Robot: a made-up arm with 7 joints. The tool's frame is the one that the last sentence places.
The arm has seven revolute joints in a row. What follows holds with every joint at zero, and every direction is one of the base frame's.
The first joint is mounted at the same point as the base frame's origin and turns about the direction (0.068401, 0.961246, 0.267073).
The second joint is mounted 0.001 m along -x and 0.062 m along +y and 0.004 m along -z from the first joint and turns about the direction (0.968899, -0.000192, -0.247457).
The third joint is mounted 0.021 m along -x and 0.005 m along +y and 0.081 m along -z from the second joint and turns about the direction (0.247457, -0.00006, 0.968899).
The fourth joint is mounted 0.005 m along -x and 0.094 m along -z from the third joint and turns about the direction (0.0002, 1, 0.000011).
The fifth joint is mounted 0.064 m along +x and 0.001 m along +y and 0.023 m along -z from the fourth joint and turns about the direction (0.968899, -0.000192, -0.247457).
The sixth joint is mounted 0.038 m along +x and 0.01 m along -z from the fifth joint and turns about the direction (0.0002, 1, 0.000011).
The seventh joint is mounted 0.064 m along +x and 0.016 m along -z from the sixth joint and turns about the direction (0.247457, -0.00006, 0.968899).
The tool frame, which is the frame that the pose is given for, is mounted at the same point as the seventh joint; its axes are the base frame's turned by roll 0, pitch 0.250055 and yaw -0.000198 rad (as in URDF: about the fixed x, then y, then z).
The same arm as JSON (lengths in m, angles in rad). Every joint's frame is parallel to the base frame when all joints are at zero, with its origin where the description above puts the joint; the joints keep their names.
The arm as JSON. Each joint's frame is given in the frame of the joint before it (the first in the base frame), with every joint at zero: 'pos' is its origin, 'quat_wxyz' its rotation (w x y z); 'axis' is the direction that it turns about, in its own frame. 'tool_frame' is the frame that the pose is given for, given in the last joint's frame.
{"length_unit": "m", "angle_unit": "rad", "joints": [
  {"joint": "joint 1", "pos": [0.0, 0.0, 0.0], "quat_wxyz": [1.0, 0.0, 0.0, 0.0], "axis": [0.068403, 0.961235, 0.26711]},
  {"joint": "joint 2", "pos": [-0.001, 0.062, -0.004], "quat_wxyz": [1.0, 0.0, 0.0, 0.0], "axis": [0.968889, -0.0002, -0.247497]},
  {"joint": "joint 3", "pos": [-0.021, 0.005, -0.081], "quat_wxyz": [1.0, 0.0, 0.0, 0.0], "axis": [0.247497, -0.0001, 0.968889]},
  {"joint": "joint 4", "pos": [-0.005, 0.0, -0.094], "quat_wxyz": [1.0, 0.0, 0.0, 0.0], "axis": [0.0002, 1.0, 0.0]},
  {"joint": "joint 5", "pos": [0.064, 0.001, -0.023], "quat_wxyz": [1.0, 0.0, 0.0, 0.0], "axis": [0.968889, -0.0002, -0.247497]},
  {"joint": "joint 6", "pos": [0.038, 0.0, -0.01], "quat_wxyz": [1.0, 0.0, 0.0, 0.0], "axis": [0.0002, 1.0, 0.0]},
  {"joint": "joint 7", "pos": [0.064, 0.0, -0.016], "quat_wxyz": [1.0, 0.0, 0.0, 0.0], "axis": [0.247497, -0.0001, 0.968889]}
], "tool_frame": {"pos": [0.0, 0.0, 0.0], "quat_wxyz": [0.992194, 0.000012, 0.124702, -0.000098]}}

